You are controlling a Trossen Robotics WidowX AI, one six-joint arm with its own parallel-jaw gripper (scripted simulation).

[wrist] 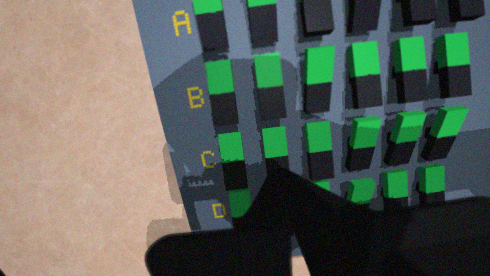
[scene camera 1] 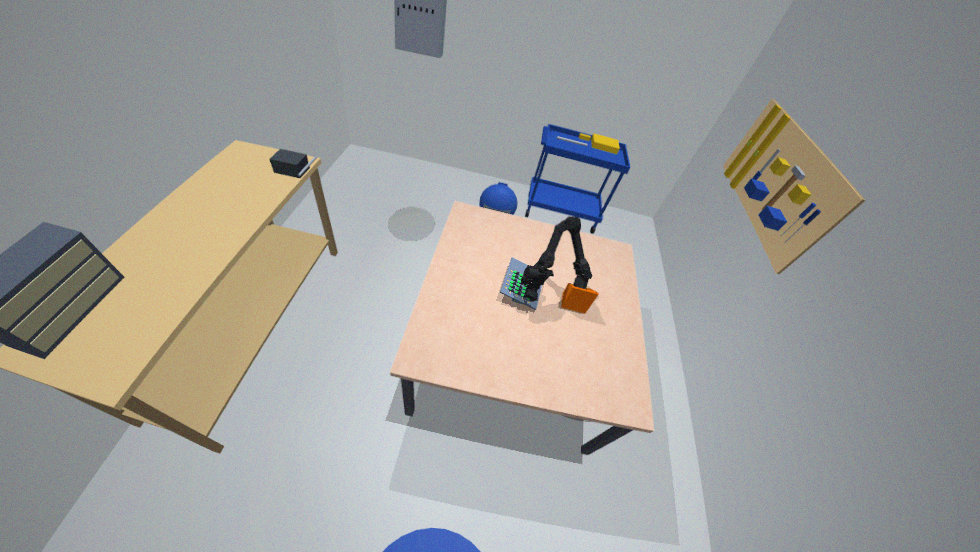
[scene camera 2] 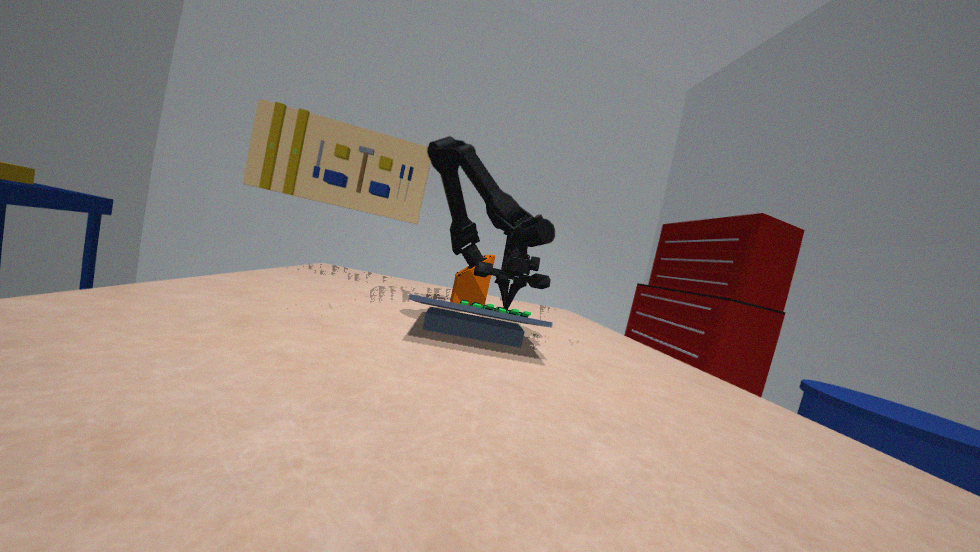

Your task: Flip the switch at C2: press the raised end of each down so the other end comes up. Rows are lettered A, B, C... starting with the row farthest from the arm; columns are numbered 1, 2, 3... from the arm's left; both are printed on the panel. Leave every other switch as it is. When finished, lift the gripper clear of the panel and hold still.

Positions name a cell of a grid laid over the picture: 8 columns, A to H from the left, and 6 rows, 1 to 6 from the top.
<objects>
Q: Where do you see a rocker switch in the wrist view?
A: E4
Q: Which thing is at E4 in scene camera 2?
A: My gripper.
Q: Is my gripper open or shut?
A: Shut.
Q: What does my gripper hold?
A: Nothing.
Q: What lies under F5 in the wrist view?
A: My gripper.
</objects>
